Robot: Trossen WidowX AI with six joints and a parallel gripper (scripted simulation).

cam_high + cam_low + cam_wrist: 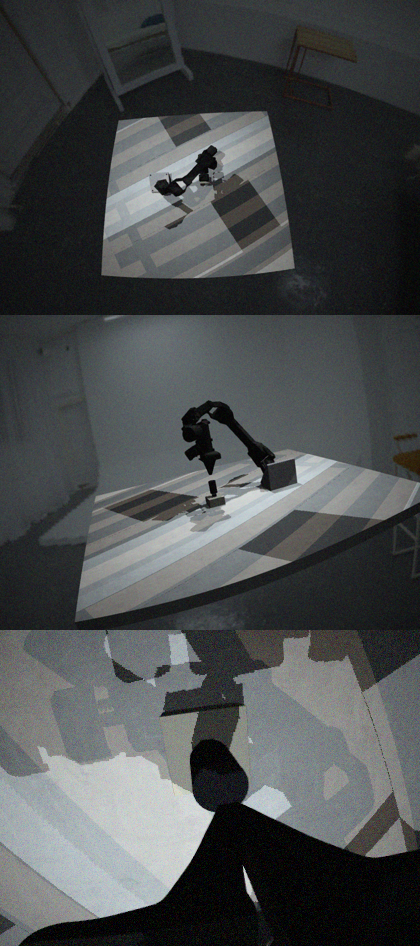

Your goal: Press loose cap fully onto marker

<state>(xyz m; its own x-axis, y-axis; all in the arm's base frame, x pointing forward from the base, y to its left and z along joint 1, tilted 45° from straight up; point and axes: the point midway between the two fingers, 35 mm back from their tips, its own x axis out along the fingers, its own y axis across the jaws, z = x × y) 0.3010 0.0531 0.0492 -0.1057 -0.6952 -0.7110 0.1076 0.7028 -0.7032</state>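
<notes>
My gripper tip is now 5 cm above the marker cap. From my gripper tip the other things lie so: holder block 11 cm below.
</notes>
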